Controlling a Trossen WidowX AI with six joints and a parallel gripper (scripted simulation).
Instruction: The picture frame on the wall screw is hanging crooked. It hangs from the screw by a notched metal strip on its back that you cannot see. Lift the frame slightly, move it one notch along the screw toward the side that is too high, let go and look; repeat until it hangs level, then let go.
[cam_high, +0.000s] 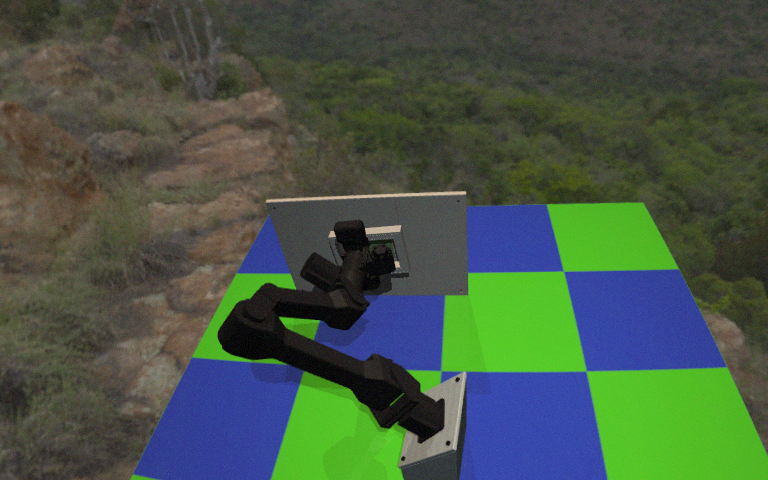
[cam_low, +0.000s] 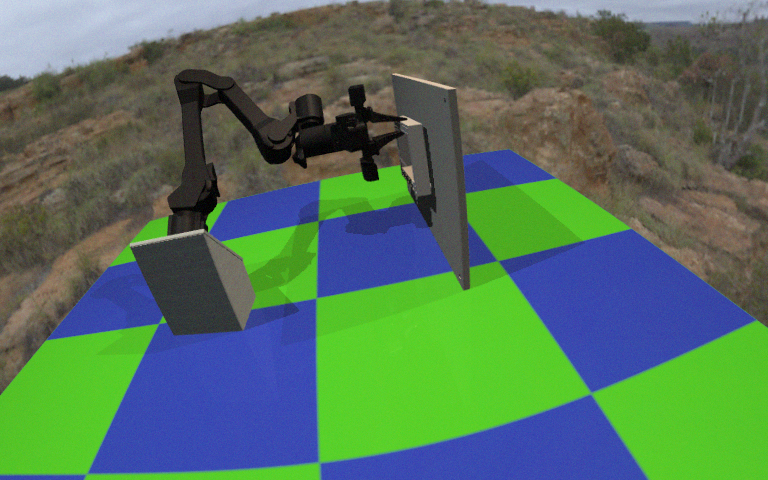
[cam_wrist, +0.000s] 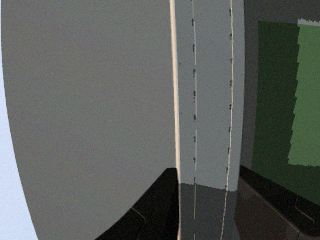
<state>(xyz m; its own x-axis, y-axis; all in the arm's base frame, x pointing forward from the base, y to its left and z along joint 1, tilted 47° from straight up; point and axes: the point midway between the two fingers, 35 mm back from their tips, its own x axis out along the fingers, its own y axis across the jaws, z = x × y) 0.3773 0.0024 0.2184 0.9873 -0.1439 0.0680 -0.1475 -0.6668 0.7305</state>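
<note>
Now: the picture frame 5 cm below my gripper tip and 1 cm to the right of it. From my gripper tip the other things lie so: wall panel: 7 cm below, 2 cm ahead.
</note>
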